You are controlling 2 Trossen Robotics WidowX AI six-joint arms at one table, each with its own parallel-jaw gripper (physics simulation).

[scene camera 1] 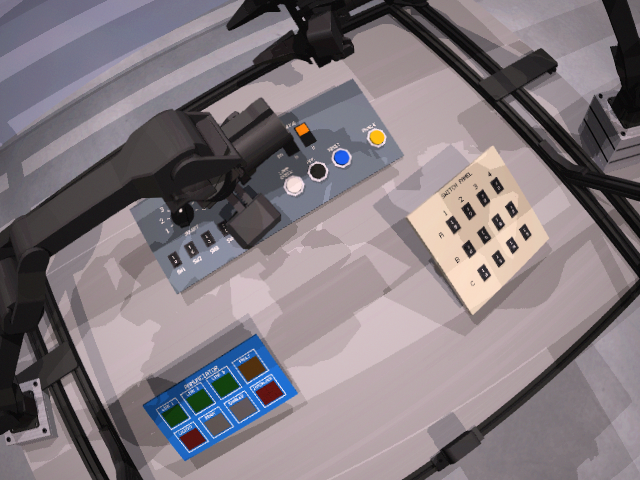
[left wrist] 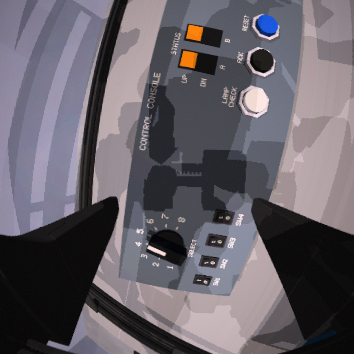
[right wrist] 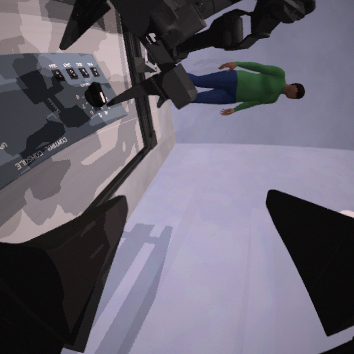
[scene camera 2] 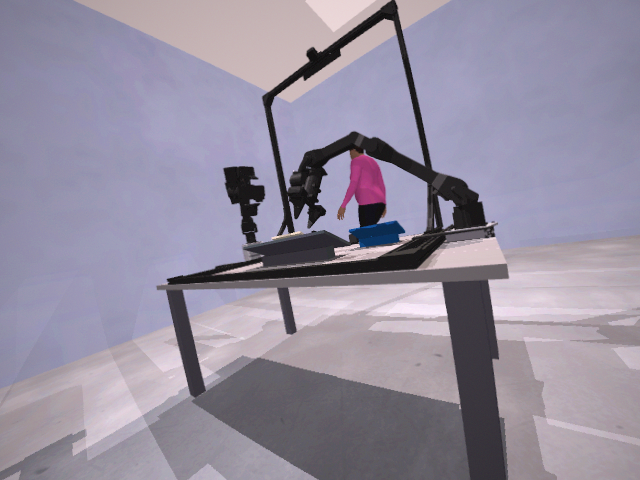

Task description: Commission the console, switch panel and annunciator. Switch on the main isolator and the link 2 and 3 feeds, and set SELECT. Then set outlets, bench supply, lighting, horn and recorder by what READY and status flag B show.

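Where they show: left gripper, fingertip midpoint: (left wrist: pixel 185 204) (right wrist: pixel 84 76) (scene camera 2: pixel 302 223); right gripper, fingertip midpoint: (scene camera 1: pixel 240 46) (right wrist: pixel 197 199) (scene camera 2: pixel 258 191); left arm's base, origin of the base link: (scene camera 1: pixel 22 412) (scene camera 2: pixel 471 226); right arm's base, origin of the base link: (scene camera 1: pixel 628 111) (scene camera 2: pixel 251 243).
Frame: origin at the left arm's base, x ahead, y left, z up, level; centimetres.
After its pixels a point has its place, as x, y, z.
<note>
The grey control console (scene camera 1: pixel 361 105) {69.9, 29.6, 4.9} (scene camera 2: pixel 305 242) {42.5, 23.3, 4.0} (left wrist: pixel 200 130) {50.9, 23.5, 4.3} has status flags A (left wrist: pixel 197 62) {56.8, 26.5, 5.0} and B (left wrist: pixel 203 35) {59.8, 27.2, 5.0} showing orange at UP. Its SELECT knob (left wrist: pixel 167 245) {39.3, 20.9, 6.0} has its white line near 3 and 4. The SW1 to SW4 rockers show, but their positions are hard to tell. The beige switch panel (scene camera 1: pixel 429 224) {70.6, 5.4, 7.8} lies at the right, rockers too small to read. The blue annunciator (scene camera 1: pixel 289 390) {45.6, -8.2, 1.3} has dark-looking lamps; its small labels are blurred. My left gripper (left wrist: pixel 185 204) {46.5, 20.2, 10.6} (scene camera 2: pixel 305 219) {46.5, 20.2, 10.6} is open above the console. My right gripper (right wrist: pixel 197 199) {54.3, 30.8, 25.0} (scene camera 1: pixel 242 43) {54.3, 30.8, 25.0} is open, beyond the console's far edge.
The console also carries white (left wrist: pixel 254 101) {55.5, 20.2, 3.5}, black (left wrist: pixel 261 60) {59.6, 21.2, 3.5} and blue (left wrist: pixel 266 25) {63.6, 22.2, 3.5} buttons, and a yellow one (scene camera 1: pixel 376 137) {70.1, 23.7, 3.5}. My left arm (scene camera 1: pixel 175 149) {44.9, 8.8, 36.4} hides part of the console. Black rails (scene camera 1: pixel 454 67) {91.9, 37.7, -2.1} edge the table. A person in pink (scene camera 2: pixel 368 180) stands behind it.
</note>
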